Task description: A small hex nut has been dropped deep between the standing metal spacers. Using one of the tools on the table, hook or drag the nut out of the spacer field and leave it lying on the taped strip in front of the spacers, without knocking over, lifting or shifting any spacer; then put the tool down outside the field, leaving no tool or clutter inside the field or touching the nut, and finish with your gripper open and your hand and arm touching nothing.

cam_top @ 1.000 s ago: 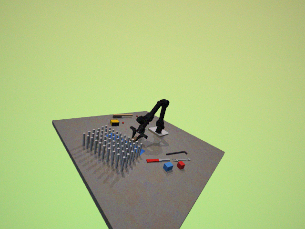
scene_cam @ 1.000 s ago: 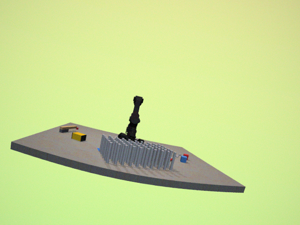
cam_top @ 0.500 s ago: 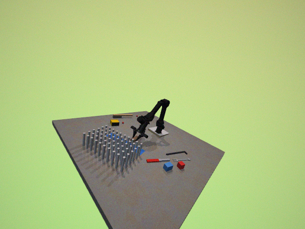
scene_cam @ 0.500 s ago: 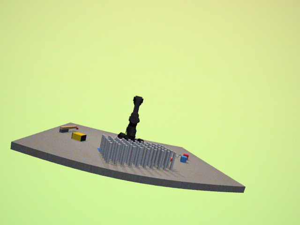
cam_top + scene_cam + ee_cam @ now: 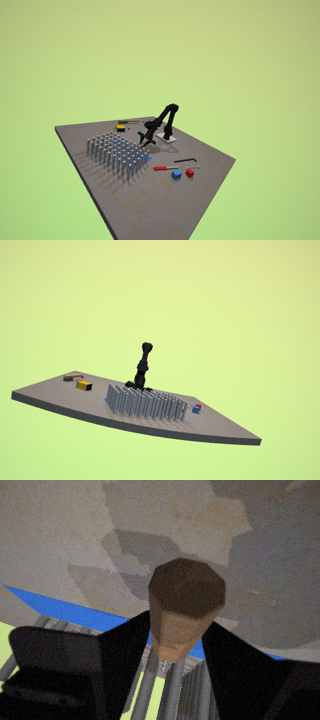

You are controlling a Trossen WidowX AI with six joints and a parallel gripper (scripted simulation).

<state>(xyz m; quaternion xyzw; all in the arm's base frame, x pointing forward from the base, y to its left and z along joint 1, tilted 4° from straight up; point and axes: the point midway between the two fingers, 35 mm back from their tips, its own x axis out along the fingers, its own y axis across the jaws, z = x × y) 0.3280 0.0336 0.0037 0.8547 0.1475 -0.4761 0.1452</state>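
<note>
Right now my gripper tip is 100 mm short of the brown-handled tool and 40 mm to the right of it. Round my gripper tip: red-handled tool 40 mm behind, 310 mm to the left, 10 mm below; then blue taped strip 110 mm ahead, 20 mm below; then hex nut 190 mm ahead, 80 mm to the left, 10 mm below.
</note>
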